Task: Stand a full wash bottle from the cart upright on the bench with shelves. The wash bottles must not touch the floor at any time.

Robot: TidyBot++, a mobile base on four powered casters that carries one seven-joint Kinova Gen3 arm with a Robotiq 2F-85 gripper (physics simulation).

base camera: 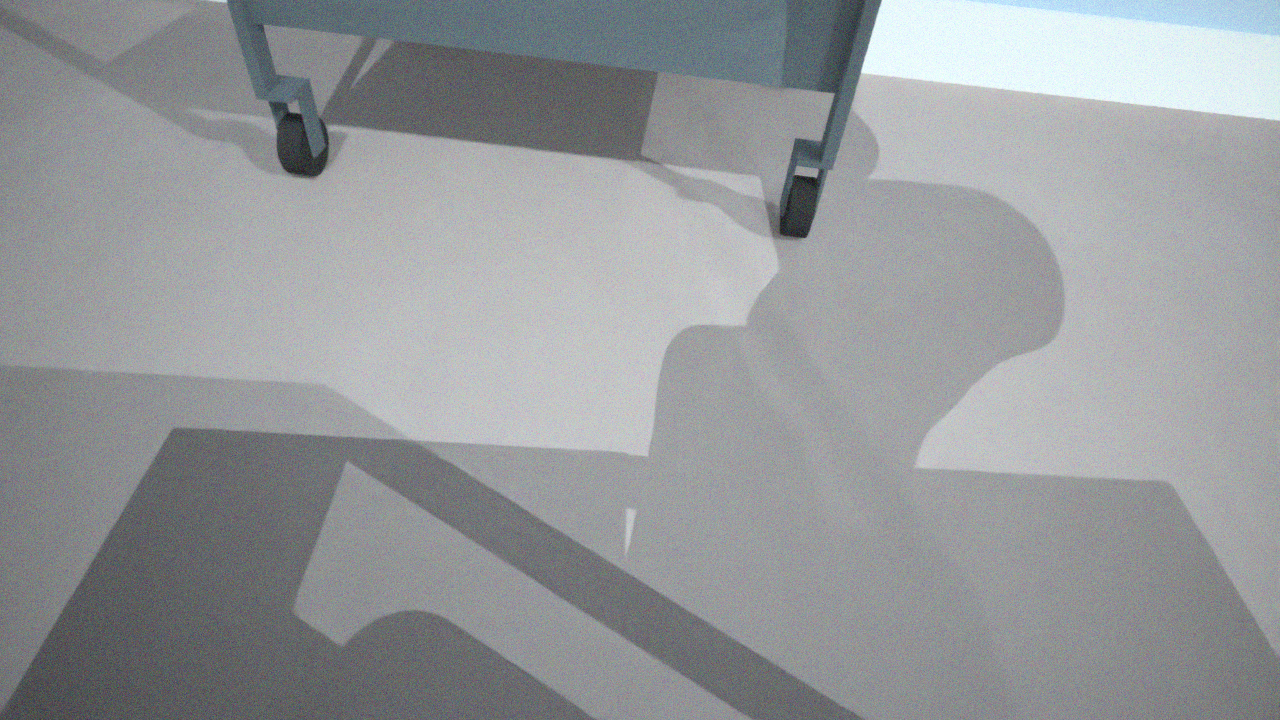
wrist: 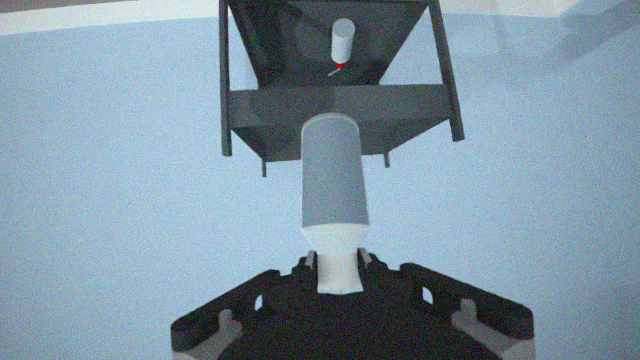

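My gripper (wrist: 337,260) is shut on the pale neck of a wash bottle (wrist: 334,175). The bottle's grey-blue body extends away from the fingers, its base toward the top of the wrist view; its cap and nozzle are hidden by the gripper. The cart (base camera: 537,40) (wrist: 410,102) shows behind the held bottle in the wrist view. A second wash bottle (wrist: 342,45), white with a red collar and thin nozzle, shows inside the cart's frame. How full either bottle is cannot be told. The bench with shelves does not show.
In the base view the cart's two near casters (base camera: 302,147) (base camera: 798,205) rest on the grey floor (base camera: 501,295). A white skirting strip (base camera: 1056,62) and blue wall (base camera: 1163,13) (wrist: 115,200) lie beyond. Large shadows fall across the floor.
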